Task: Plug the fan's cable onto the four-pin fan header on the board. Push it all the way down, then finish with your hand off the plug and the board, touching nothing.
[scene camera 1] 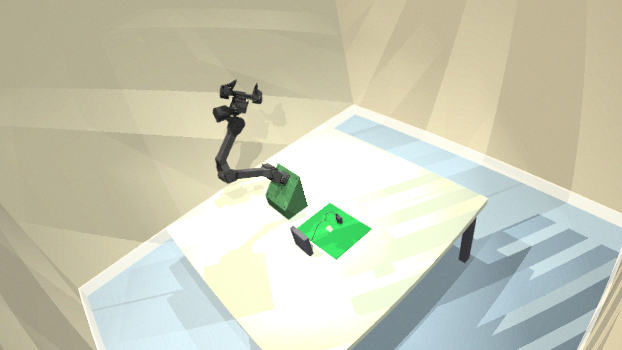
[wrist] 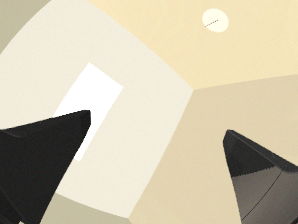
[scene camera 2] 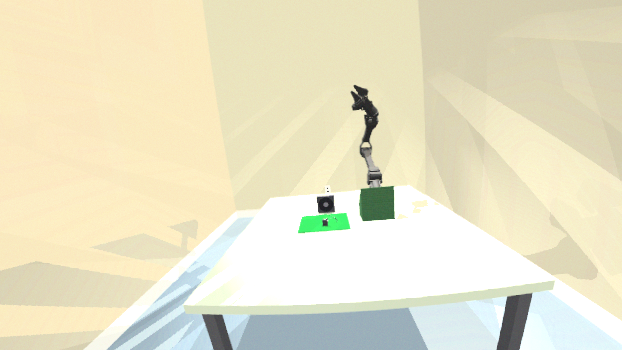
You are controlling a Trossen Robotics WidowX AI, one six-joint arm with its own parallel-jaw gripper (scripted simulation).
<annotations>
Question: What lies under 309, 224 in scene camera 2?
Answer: A green circuit board.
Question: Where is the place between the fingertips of the gripper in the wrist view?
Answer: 159, 127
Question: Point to a green circuit board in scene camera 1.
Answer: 344, 235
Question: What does the gripper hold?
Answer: Nothing.
</annotations>
